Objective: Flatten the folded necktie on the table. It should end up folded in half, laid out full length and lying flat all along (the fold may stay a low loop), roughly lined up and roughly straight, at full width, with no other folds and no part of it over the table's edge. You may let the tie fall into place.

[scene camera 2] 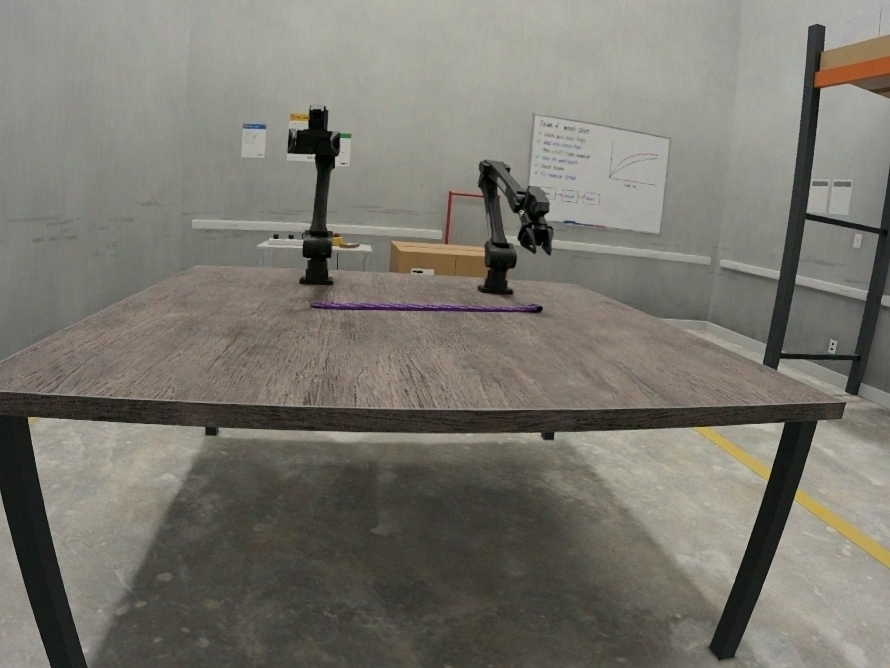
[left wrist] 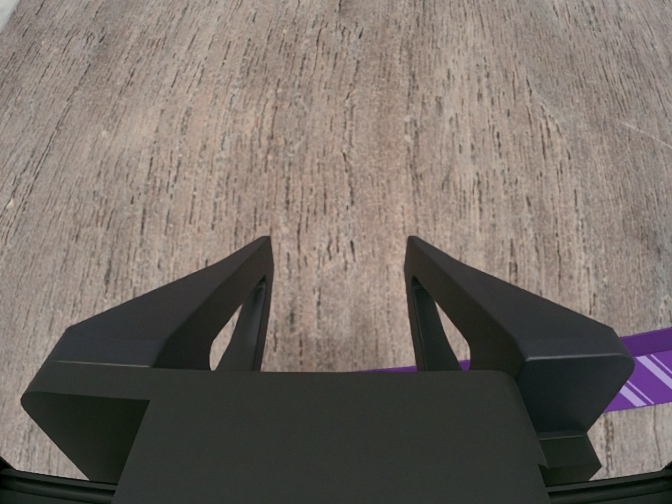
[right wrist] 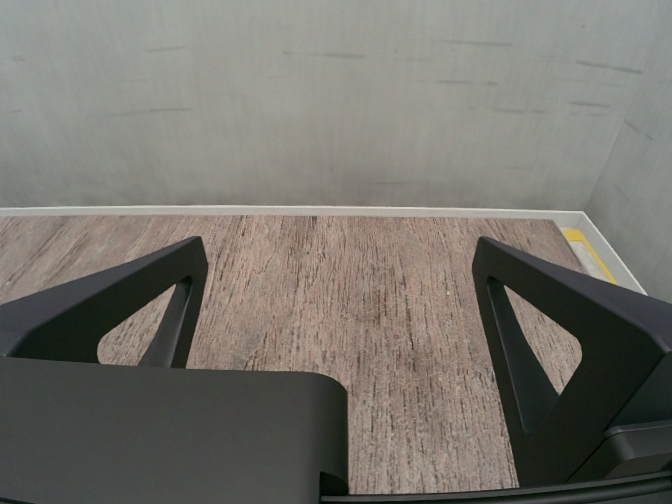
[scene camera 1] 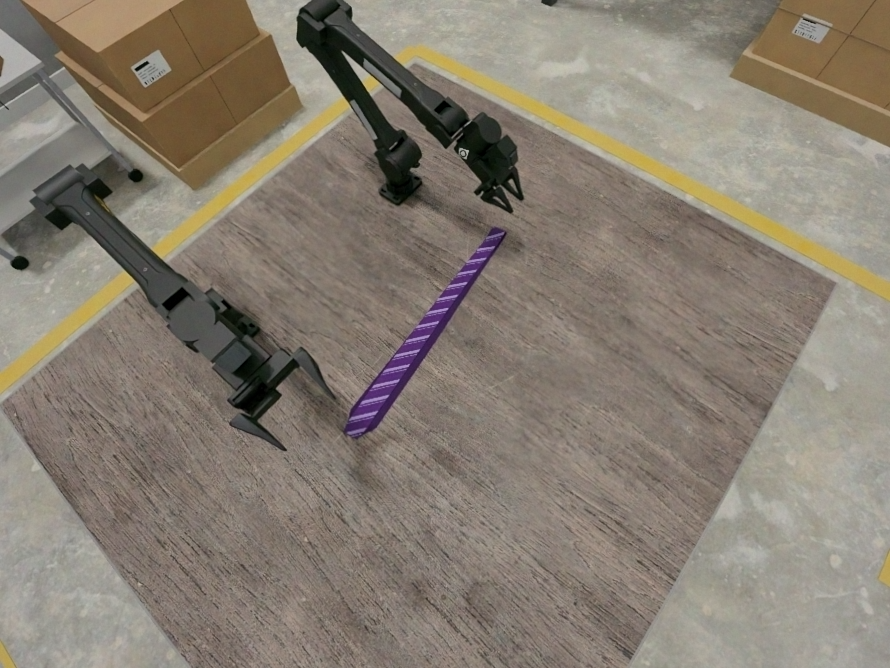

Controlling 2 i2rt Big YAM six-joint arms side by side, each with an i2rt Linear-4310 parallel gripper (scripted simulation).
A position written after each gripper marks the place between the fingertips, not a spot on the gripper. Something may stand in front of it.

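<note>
You'd see the left gripper (scene camera 2: 542, 253), and the left wrist view has that gripper (left wrist: 339, 251) too. As for the right gripper (scene camera 1: 310, 423), (scene camera 2: 311, 141), (right wrist: 339, 251), it's visible as well. There's also a purple striped necktie (scene camera 1: 367, 413), and you get the necktie again here (scene camera 2: 331, 306).
</note>
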